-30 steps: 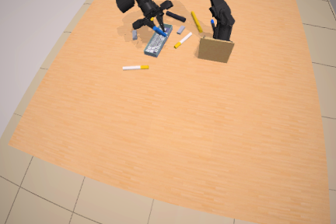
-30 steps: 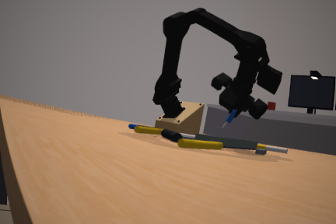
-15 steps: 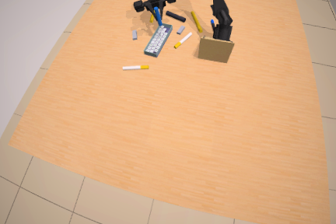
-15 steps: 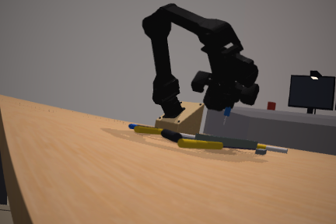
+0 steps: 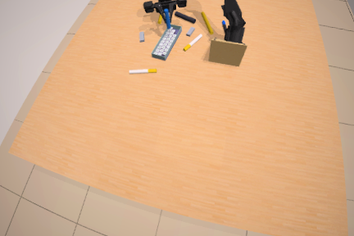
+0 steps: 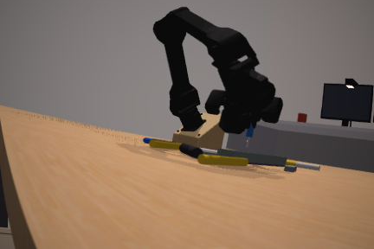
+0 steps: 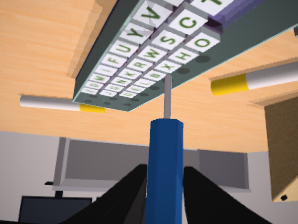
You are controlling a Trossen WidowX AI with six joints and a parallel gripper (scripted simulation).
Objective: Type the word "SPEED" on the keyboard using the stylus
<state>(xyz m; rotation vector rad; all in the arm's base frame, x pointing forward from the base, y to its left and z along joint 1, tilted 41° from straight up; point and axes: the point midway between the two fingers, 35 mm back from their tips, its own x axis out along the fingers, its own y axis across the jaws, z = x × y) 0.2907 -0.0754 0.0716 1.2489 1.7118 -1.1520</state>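
The grey block lies 9 cm below my gripper tip, 9 cm behind it and 5 cm to the right of it. The rest, counted from my gripper tip: stylus: 1 cm below; dark cylinder: 14 cm to the right, 8 cm below, 5 cm behind.
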